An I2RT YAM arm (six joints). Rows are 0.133 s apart.
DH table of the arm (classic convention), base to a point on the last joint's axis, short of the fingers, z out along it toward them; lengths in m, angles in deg. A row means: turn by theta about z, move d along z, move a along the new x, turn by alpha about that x. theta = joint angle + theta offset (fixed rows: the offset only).
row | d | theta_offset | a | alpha
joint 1 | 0.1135 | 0.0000 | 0.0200 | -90.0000
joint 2 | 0.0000 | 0.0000 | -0.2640 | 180.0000
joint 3 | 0.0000 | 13.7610 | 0.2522 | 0.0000
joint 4 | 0.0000 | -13.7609 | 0.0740 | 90.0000
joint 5 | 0.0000 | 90.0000 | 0.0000 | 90.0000
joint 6 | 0.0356 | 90.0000 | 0.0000 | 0.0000
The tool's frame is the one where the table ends.
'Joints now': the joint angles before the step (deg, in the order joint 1, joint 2, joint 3, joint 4, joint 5, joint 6). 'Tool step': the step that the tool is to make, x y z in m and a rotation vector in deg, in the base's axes. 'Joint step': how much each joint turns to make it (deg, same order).
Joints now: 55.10 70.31 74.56 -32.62 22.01 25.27
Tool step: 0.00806 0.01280 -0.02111 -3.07 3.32 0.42
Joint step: 0.05 3.25 -1.04 -0.38 -0.81 0.69
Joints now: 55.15 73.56 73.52 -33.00 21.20 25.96
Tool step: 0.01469 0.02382 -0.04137 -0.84 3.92 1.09
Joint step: 0.02 5.53 -4.06 6.07 -2.44 1.74
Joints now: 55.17 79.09 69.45 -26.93 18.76 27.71
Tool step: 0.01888 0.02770 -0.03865 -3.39 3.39 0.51
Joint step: -0.04 8.55 0.35 3.37 -0.96 0.33
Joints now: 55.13 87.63 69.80 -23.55 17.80 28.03
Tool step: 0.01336 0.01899 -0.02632 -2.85 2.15 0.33
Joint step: -0.05 6.53 1.74 1.28 -0.37 -0.17
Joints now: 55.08 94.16 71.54 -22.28 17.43 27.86
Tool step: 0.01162 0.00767 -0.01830 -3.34 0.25 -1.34
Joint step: -0.62 4.21 1.22 0.35 1.74 -0.71
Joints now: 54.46 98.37 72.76 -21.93 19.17 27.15
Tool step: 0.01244 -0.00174 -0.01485 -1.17 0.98 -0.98
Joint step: -1.71 2.37 -0.25 1.27 -0.56 -0.51
